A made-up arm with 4 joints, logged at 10 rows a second.
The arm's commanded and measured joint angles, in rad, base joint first. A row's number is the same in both.
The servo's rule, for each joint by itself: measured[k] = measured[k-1] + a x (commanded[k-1-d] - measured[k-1]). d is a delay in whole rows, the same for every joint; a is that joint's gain. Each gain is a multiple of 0.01, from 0.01 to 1. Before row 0 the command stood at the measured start. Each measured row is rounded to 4 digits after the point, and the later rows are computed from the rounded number. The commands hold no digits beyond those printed.
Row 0, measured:
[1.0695, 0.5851, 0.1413, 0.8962]
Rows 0 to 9, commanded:
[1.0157, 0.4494, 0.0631, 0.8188]
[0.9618, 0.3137, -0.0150, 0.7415]
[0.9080, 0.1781, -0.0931, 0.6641]
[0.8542, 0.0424, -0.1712, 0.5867]
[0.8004, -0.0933, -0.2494, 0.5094]
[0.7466, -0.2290, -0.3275, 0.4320]
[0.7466, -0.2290, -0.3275, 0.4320]
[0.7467, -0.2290, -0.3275, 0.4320]
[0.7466, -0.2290, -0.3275, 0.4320]
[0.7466, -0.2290, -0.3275, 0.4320]
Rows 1 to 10, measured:
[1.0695, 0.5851, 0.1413, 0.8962]
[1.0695, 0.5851, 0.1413, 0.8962]
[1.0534, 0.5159, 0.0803, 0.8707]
[1.0259, 0.4128, 0.0060, 0.8281]
[0.9905, 0.2931, -0.0713, 0.7740]
[0.9496, 0.1652, -0.1492, 0.7122]
[0.9048, 0.0334, -0.2274, 0.6453]
[0.8573, -0.1004, -0.3055, 0.5749]
[0.8241, -0.1660, -0.3227, 0.5277]
[0.8009, -0.1981, -0.3264, 0.4961]
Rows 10 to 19, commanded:
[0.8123, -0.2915, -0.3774, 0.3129]
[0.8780, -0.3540, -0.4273, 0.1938]
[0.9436, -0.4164, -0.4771, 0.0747]
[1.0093, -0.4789, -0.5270, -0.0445]
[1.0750, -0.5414, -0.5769, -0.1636]
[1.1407, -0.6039, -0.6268, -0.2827]
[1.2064, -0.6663, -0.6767, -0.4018]
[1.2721, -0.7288, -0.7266, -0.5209]
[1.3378, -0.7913, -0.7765, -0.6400]
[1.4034, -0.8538, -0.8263, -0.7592]
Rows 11 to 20, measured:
[0.7846, -0.2139, -0.3273, 0.4749]
[0.7732, -0.2216, -0.3275, 0.4607]
[0.7849, -0.2572, -0.3664, 0.4119]
[0.8128, -0.3066, -0.4139, 0.3399]
[0.8520, -0.3626, -0.4632, 0.2524]
[0.8992, -0.4219, -0.5130, 0.1544]
[0.9519, -0.4828, -0.5628, 0.0495]
[1.0085, -0.5446, -0.6127, -0.0601]
[1.0679, -0.6067, -0.6626, -0.1729]
[1.1292, -0.6690, -0.7125, -0.2877]

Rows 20 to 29, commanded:
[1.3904, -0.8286, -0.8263, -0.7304]
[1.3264, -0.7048, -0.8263, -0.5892]
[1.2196, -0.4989, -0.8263, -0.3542]
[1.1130, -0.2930, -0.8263, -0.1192]
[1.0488, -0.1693, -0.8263, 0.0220]
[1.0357, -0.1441, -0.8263, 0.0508]
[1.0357, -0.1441, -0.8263, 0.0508]
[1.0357, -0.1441, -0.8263, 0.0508]
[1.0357, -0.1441, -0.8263, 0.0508]
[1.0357, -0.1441, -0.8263, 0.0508]
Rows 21 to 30, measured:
[1.1918, -0.7314, -0.7624, -0.4040]
[1.2553, -0.7938, -0.8122, -0.5212]
[1.2958, -0.8115, -0.8232, -0.5902]
[1.3050, -0.7571, -0.8256, -0.5899]
[1.2794, -0.6254, -0.8261, -0.5121]
[1.2295, -0.4559, -0.8263, -0.3824]
[1.1753, -0.3097, -0.8263, -0.2489]
[1.1334, -0.2252, -0.8263, -0.1500]
[1.1041, -0.1838, -0.8263, -0.0837]
[1.0836, -0.1636, -0.8263, -0.0393]

